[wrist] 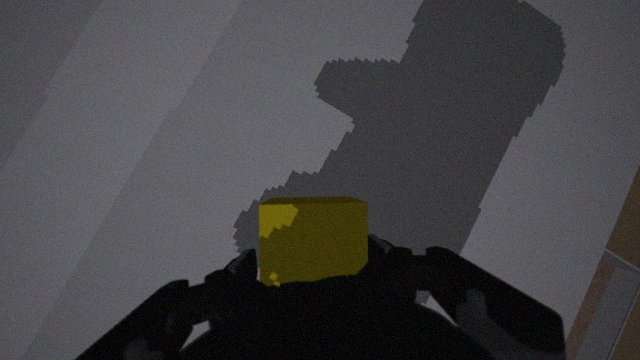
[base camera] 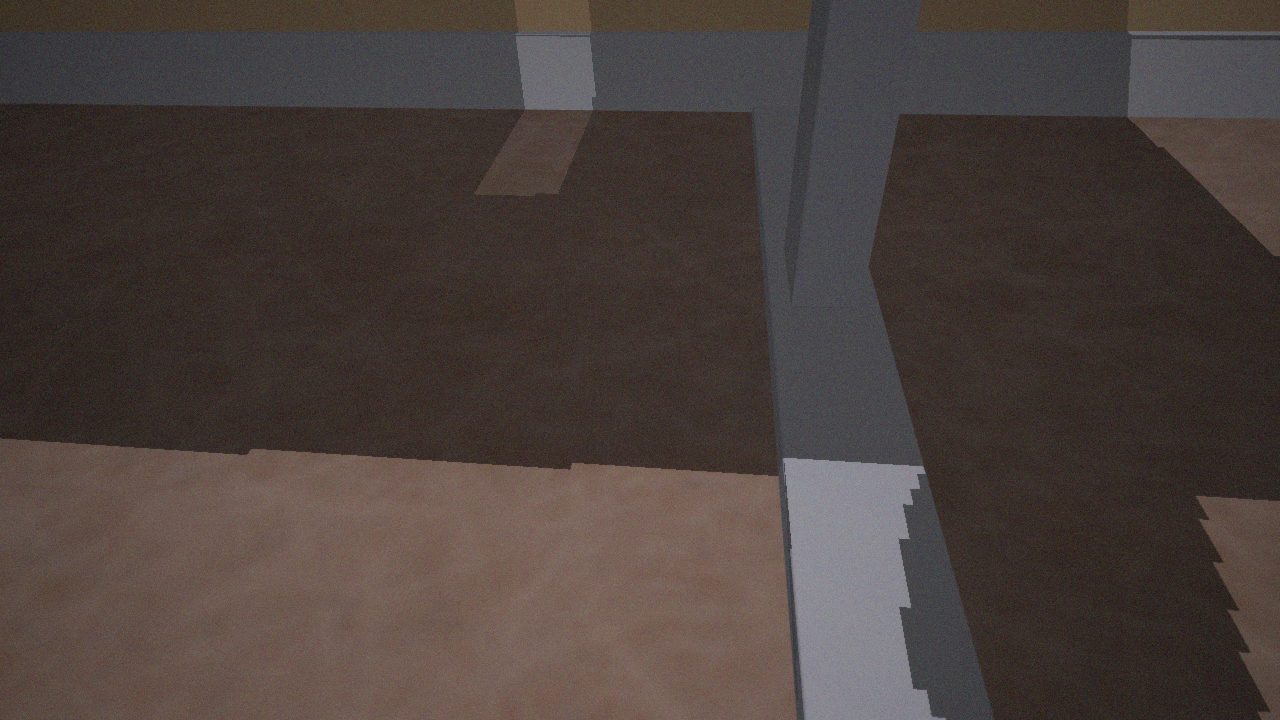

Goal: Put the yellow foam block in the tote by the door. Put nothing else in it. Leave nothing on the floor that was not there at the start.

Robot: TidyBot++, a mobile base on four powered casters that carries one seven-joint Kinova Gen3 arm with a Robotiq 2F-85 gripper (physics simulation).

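Places are measured from the arm's base along level axes (x right, y back, z down), in metres.
Pixels of known places: gripper, between the fingertips: [wrist: 312,253].
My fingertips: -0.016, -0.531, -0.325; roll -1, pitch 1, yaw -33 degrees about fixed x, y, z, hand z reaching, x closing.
Note:
For each thing: its top centre in the pictures, then the offset to it from my fingertips, as dx, dy, dz. "pt": a spot on its surface instead. Level surfaces: height alone.
- yellow foam block, centre of its top: [wrist: 315,285] +0.000, +0.001, -0.044
- pale grey surface, height of its surface: dz +0.001
- long grey base, height of its surface: dz +0.696
- brown floor, height of its surface: dz +0.721
- grey wall band, a spot on its surface: [base camera: 268,71] pt -0.534, -0.467, +0.676
The yellow foam block [wrist: 313,240] is on a pale grey surface [wrist: 165,165] in the wrist view, partly in shadow. My gripper [wrist: 312,253] is open, with its fingertips on either side of the block. A narrow gap shows at the block's left side; at its right side I cannot tell whether the finger touches it. The block's lower end is hidden behind the dark gripper body. The tote and the door do not show in either view.
In the base camera view a grey upright post [base camera: 850,161] rises from a long grey base [base camera: 845,385] on the brown floor [base camera: 384,286]. A grey wall band [base camera: 268,71] runs along the back. A brown area and a grey strip [wrist: 607,305] show at the wrist view's lower right.

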